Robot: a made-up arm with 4 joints.
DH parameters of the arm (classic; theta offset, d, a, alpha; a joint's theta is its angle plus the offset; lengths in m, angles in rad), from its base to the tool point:
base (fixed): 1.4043 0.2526 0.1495 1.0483
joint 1: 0 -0.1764 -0.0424 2.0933
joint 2: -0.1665 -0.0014 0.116 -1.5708
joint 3: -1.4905 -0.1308 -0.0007 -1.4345
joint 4: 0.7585 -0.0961 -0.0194 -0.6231
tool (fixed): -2.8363 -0.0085 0 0
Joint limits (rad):
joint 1: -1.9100..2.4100
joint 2: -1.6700..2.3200
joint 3: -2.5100..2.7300
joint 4: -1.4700..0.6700
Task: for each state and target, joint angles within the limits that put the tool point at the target. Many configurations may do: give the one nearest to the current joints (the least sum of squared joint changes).
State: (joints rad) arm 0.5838 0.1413 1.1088 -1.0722
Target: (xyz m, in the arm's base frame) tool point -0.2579 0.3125 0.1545
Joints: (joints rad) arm 0.8080 0.4771 1.8476 -1.2000
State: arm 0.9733 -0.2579 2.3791 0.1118
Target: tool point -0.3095 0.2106 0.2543
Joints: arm 1.5576 0.2960 2.4791 0.1980
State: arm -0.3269 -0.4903 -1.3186 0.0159
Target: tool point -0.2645 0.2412 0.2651
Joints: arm -0.6096 -0.4514 -1.1501 0.1218
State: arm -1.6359 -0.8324 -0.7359 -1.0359
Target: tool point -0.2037 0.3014 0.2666
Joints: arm -1.8508 -1.0608 -0.3313 -0.5458
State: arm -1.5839 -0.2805 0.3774 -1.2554
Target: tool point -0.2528 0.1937 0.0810
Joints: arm -1.8277 0.2150 0.9116 -0.5398
